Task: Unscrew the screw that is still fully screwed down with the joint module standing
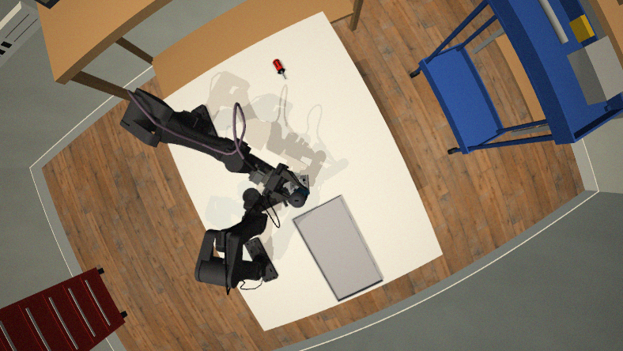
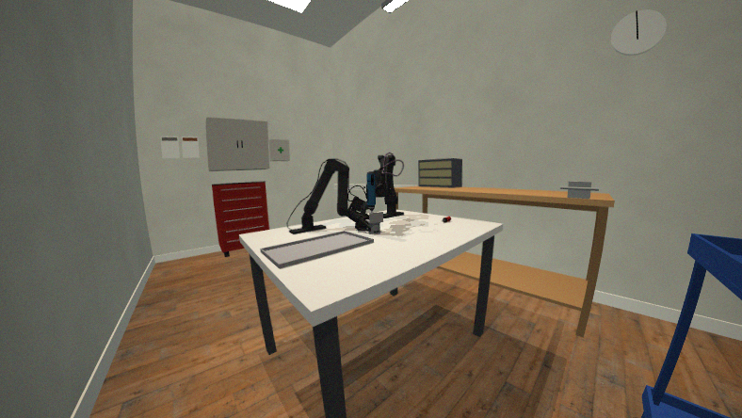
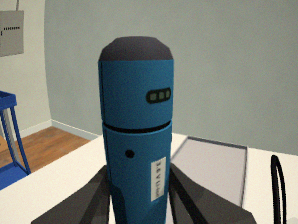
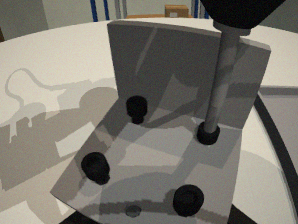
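Now: right hand 5 cm below the grey bracket. The rest, counted from my right hand: flat grey tray 32 cm to the right, 4 cm ahead, 2 cm below; red-handled screwdriver 47 cm to the left, 11 cm ahead, 1 cm below.
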